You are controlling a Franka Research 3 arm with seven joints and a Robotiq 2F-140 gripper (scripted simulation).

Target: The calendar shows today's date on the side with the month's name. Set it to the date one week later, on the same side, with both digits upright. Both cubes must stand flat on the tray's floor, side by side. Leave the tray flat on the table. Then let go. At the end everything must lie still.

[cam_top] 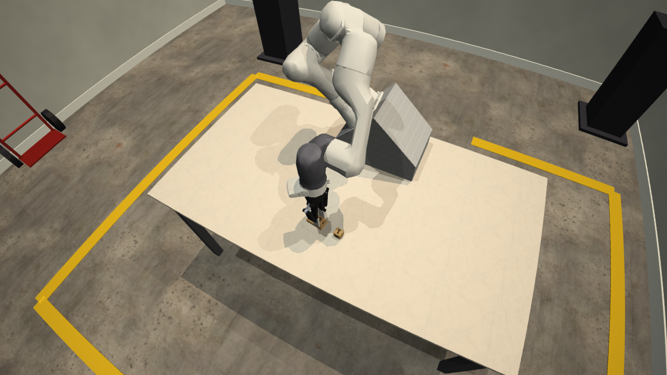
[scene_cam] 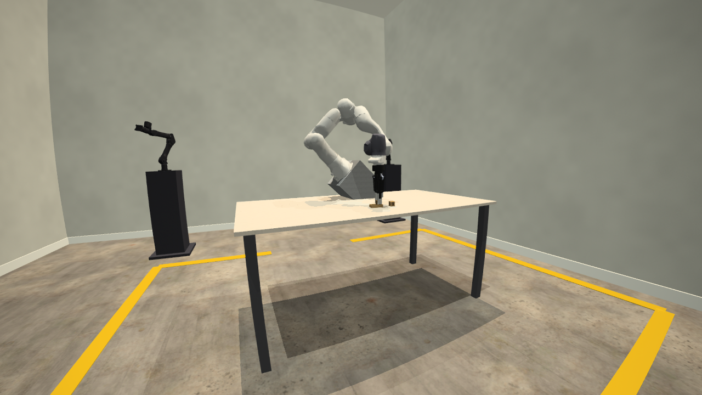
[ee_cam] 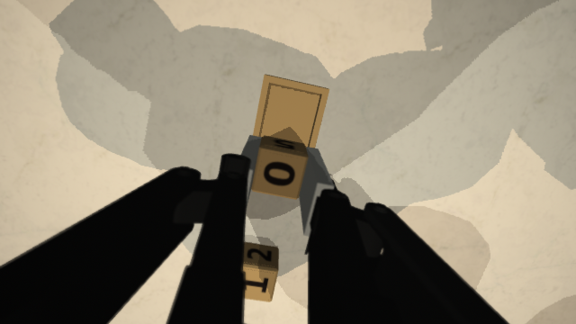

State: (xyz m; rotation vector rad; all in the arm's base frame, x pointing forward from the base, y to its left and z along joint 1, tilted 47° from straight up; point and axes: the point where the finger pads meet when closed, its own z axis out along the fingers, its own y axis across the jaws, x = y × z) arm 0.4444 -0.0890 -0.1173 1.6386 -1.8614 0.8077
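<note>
Now: the wooden digit cube 30 mm below my hand. The rest, counted from my hand: wooden tray (10 mm to the right, 40 mm below).
</note>
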